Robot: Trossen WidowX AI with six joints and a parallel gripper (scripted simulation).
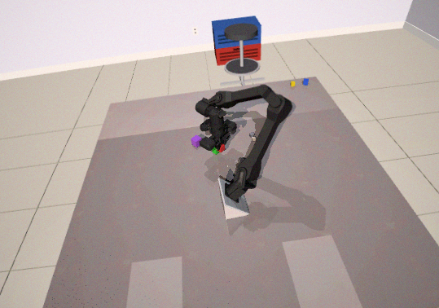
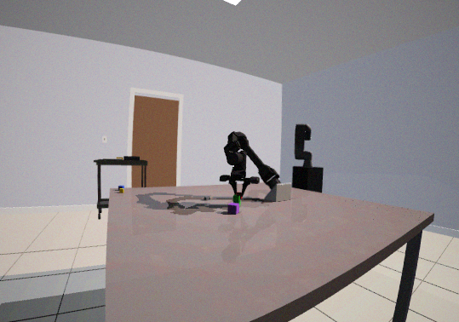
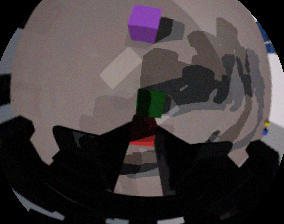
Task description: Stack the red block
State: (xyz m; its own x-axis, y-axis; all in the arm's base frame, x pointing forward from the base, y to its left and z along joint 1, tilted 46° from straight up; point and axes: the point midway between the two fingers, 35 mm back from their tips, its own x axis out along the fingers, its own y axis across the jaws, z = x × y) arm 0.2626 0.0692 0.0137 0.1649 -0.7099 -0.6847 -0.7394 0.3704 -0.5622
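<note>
My gripper tip is 9 cm short of the purple block, 12 cm to the right of it and 2 cm above it. Round my gripper tip: red block: 1 cm above; then blue block: 56 cm ahead, 53 cm to the right, 3 cm below; then yellow block: 55 cm ahead, 45 cm to the right, 3 cm below.
</note>
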